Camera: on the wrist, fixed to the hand. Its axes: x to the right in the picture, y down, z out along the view.
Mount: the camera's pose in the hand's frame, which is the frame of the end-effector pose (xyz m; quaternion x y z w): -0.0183 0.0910 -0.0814 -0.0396 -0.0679 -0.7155 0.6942
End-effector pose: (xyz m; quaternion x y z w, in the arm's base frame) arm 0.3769 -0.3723 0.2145 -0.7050 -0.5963 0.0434 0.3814
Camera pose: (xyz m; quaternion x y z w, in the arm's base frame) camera 0.4872 -0.4277 0.2111 -0.0749 -0.9460 -0.2185 0.2274
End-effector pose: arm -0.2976 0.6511 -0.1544 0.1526 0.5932 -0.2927 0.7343
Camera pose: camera -0.3079 0.7733 -0.1684 -0.3674 0.4827 -0.7154 0.3466
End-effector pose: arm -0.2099 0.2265 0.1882 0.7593 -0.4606 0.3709 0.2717
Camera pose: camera -0.3229 0.2580 0.2268 0.8710 0.1904 -0.0067 0.4528
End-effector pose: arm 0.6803 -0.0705 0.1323 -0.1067 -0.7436 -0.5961 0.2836
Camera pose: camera 0.7644 -0.1200 0.2079 -0.4062 0.5882 0.6389 0.2843
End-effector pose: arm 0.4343 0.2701 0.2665 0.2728 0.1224 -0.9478 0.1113
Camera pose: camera 0.5146 0.2105 0.1940 -0.0330 -0.3101 0.7512 0.5817
